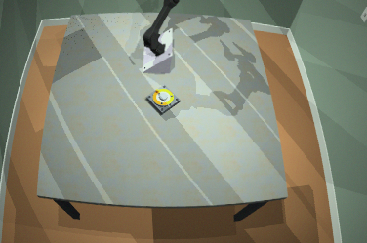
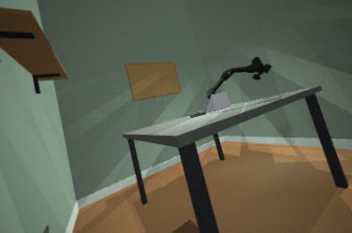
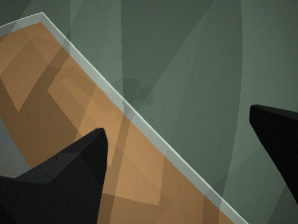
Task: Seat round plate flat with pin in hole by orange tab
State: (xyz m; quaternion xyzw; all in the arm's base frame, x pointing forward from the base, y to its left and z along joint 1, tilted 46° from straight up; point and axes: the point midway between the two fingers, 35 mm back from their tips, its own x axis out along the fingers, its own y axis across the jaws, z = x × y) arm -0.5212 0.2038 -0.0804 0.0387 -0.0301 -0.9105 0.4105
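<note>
Now: gripper tip 80 cm short of the square grey base, 19 cm above it and 14 cm to the left of it.
</note>
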